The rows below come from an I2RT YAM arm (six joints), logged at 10 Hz.
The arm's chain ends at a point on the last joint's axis. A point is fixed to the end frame.
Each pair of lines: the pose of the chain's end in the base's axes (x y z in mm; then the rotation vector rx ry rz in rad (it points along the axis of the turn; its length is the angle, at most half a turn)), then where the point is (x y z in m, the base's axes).
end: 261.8 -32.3 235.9 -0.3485 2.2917 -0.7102
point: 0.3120 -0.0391 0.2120
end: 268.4 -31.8 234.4 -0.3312 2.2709 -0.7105
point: 0.3192 -0.0388 0.2117
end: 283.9 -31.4 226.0 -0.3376 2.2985 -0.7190
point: 0.3339 -0.0389 0.2019
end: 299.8 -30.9 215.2 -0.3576 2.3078 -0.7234
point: 0.3495 -0.0382 0.1904
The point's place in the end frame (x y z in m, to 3 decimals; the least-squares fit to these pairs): -0.020 0.006 0.052
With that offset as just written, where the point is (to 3 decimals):
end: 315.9 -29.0 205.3 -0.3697 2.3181 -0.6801
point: 0.366 -0.035 0.180
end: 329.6 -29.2 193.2 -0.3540 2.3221 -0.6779
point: 0.379 -0.035 0.168
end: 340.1 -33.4 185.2 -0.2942 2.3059 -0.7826
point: 0.390 -0.044 0.161
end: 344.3 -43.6 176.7 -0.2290 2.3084 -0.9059
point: 0.393 -0.060 0.154
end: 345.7 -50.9 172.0 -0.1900 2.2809 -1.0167
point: 0.393 -0.072 0.151
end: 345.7 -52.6 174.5 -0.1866 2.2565 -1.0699
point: 0.393 -0.075 0.155
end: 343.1 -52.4 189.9 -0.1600 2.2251 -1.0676
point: 0.391 -0.075 0.172
